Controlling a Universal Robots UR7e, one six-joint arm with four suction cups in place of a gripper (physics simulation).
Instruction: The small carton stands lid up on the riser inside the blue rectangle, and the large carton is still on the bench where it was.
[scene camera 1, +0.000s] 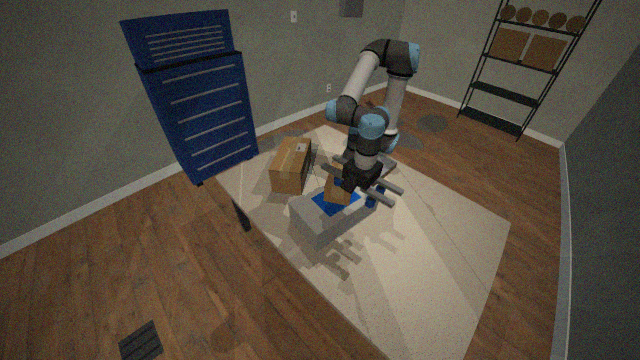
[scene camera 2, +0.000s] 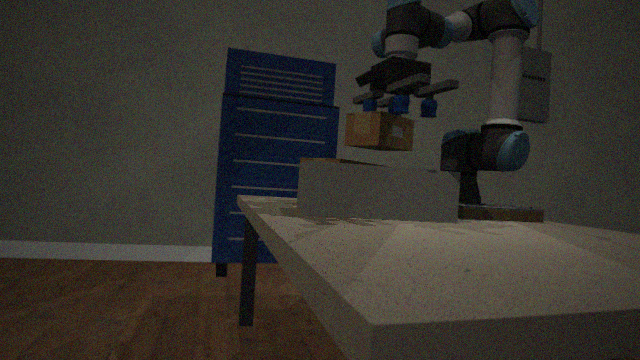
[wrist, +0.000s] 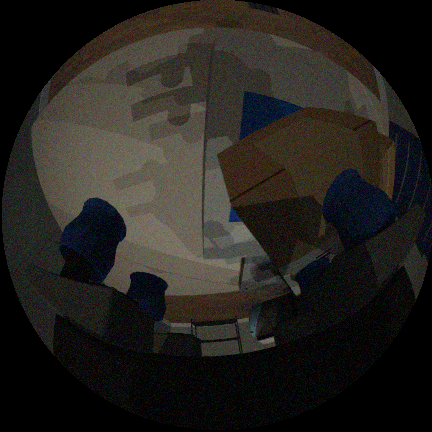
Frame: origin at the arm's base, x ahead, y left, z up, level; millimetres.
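Seen in the pictures: hand at its tool point: (scene camera 1: 358, 189) (scene camera 2: 397, 117) (wrist: 222, 249).
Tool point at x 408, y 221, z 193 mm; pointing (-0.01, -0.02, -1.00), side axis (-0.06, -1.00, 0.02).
Offsets run from my tool point to a thing's middle. Level surfaces: height alone.
The small carton {dx -11, dy -85, dz -25 mm} (scene camera 1: 337, 195) (scene camera 2: 364, 131) (wrist: 310, 150) hangs level under the suction gripper (scene camera 1: 360, 179) (scene camera 2: 398, 104), held at its top by the cups on one side. Scene camera 2 shows a gap between it and the grey riser {dx -7, dy -94, dz -173 mm} (scene camera 1: 305, 220) (scene camera 2: 375, 192) (wrist: 217, 165). In scene camera 1 it overlaps the blue rectangle {dx -7, dy -94, dz -113 mm} (scene camera 1: 330, 209) (wrist: 265, 110). In the wrist view it covers part of the rectangle. The large carton {dx -110, dy -445, dz -158 mm} (scene camera 1: 292, 156) stands on the bench {dz -233 mm} (scene camera 1: 425, 260) (scene camera 2: 450, 280) (wrist: 90, 145) beside the riser; in scene camera 2 the riser hides most of it.
A blue drawer cabinet (scene camera 1: 200, 100) (scene camera 2: 275, 135) stands behind the bench's far left end. The arm's base stands on the bench behind the riser. A shelf rack (scene camera 1: 505, 93) with boxes stands at the back right wall.
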